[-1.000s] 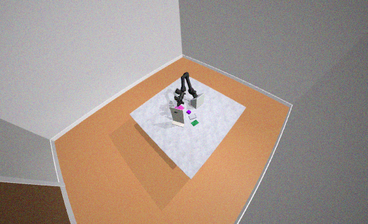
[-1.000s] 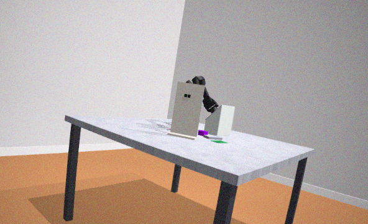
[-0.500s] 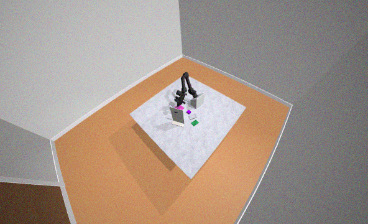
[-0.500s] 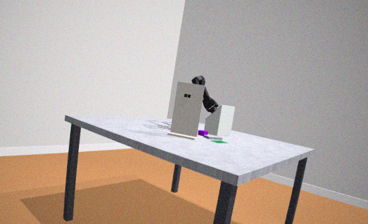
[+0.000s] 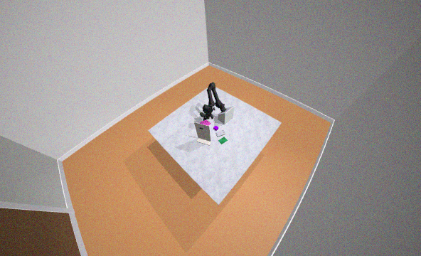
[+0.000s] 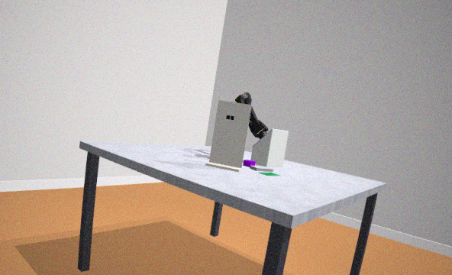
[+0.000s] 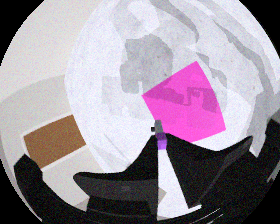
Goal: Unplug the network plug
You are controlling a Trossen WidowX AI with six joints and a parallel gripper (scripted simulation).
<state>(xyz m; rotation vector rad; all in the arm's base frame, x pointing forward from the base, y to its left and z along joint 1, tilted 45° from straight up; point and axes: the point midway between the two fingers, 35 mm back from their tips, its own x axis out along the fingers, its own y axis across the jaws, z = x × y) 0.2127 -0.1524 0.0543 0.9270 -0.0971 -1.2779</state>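
My gripper tip is 80 mm above the magenta patch and 10 mm past it. Round my gripper tip: grey panel (210 mm ahead, 150 mm to the left, 70 mm above); purple plug (10 mm to the right).
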